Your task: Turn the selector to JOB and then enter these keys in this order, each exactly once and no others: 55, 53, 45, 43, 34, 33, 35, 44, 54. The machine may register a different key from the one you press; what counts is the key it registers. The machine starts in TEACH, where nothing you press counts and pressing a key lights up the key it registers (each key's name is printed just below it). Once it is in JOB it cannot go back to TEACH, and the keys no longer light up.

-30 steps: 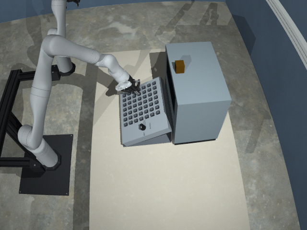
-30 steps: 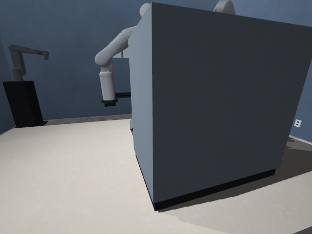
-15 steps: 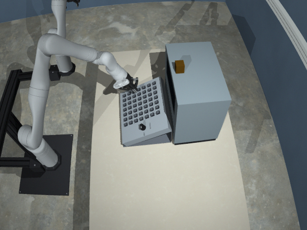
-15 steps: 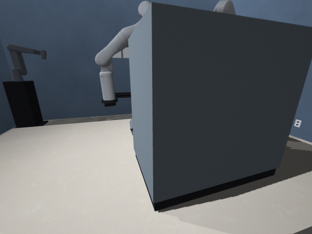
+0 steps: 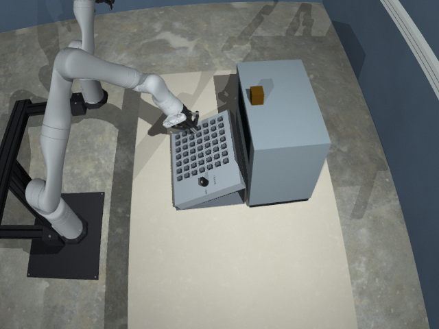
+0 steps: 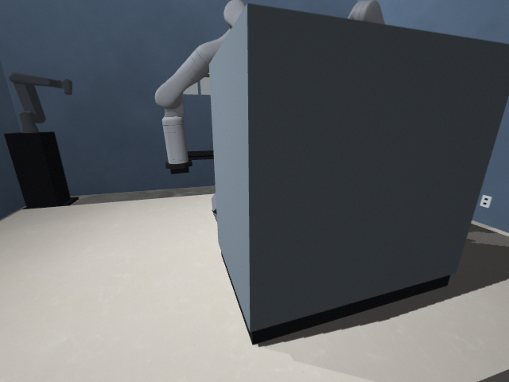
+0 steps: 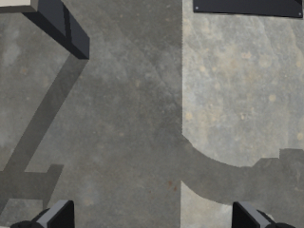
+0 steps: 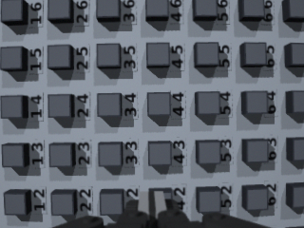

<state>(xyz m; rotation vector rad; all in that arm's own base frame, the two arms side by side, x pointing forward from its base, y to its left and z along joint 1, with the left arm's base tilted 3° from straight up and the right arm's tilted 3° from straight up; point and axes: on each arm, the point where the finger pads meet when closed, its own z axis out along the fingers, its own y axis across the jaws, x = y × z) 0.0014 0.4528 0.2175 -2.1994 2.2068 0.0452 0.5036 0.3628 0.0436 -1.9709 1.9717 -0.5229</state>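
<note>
Right now my right hand is 110 mm to the left of the sloped grey key panel, 90 mm above it and 50 mm short of it. Also, from my right hand: black selector knob (220 mm to the right, 40 mm below, 30 mm ahead).
</note>
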